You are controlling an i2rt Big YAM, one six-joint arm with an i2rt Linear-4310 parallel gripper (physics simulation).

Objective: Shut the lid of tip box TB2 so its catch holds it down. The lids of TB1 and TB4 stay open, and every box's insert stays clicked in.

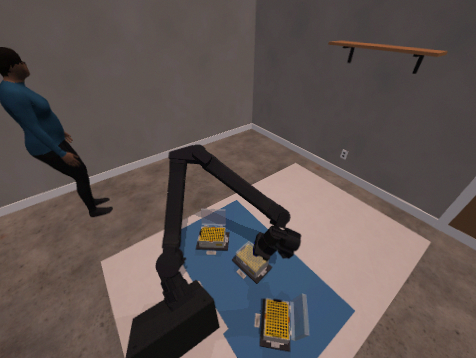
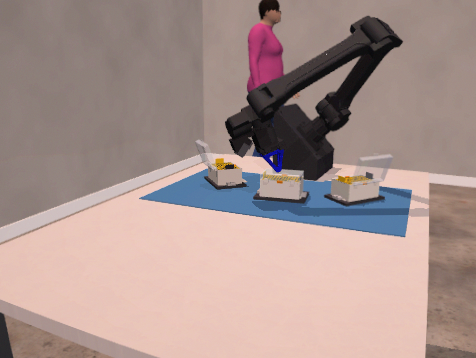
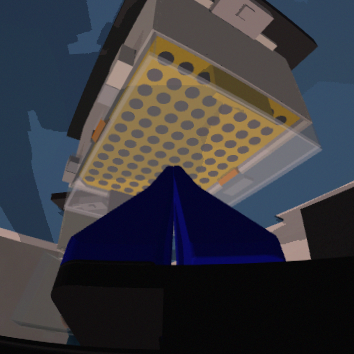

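Pixels of known places: gripper, between the fingertips: [image 1: 254, 255] [image 2: 279, 171] [image 3: 173, 176]; arm's base, origin of its link: [image 1: 180, 298] [image 2: 308, 137].
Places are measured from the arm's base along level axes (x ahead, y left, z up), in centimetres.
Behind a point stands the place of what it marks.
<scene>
The middle tip box [image 1: 251, 261] @(y -2.5, x 30.6, z -6.3 cm) [image 2: 281, 187] @(y 0.6, x 37.1, z -9.9 cm) [image 3: 255, 52] @(y -6.5, x 32.3, z -11.1 cm) stands on a dark base and is the one I take for TB2; its label is unreadable. Its clear lid [image 2: 292, 173] @(y 2.8, x 33.1, z -6.3 cm) [image 3: 297, 142] @(y -6.3, x 30.6, z -6.3 cm) lies down over the yellow insert [image 3: 170, 110] @(y -2.9, x 34.8, z -8.3 cm); I cannot tell whether the catch holds. My gripper [image 2: 278, 170] @(y -1.3, x 33.4, z -6.0 cm) [image 3: 173, 176] @(y -1.3, x 33.4, z -6.0 cm) is shut and empty, its blue fingertips pointing down at or just above the lid; contact is unclear. Two outer boxes have lids standing open: one near the base side [image 1: 212, 237] [image 2: 355, 191], one opposite [image 1: 276, 318] [image 2: 225, 176]. Their yellow inserts sit inside.
The boxes stand on a blue mat [image 1: 310, 295] @(y -26.0, x 42.3, z -14.0 cm) [image 2: 200, 200] @(y -22.0, x 46.0, z -14.0 cm) on a pale table [image 1: 350, 225] @(y -18.1, x 89.4, z -14.3 cm) [image 2: 225, 270] @(y 3.3, x 85.0, z -14.3 cm). The raised lids [image 1: 302, 315] [image 2: 374, 167] stick up on either side of the middle box. A person [image 1: 40, 120] [image 2: 265, 55] stands beyond the table.
</scene>
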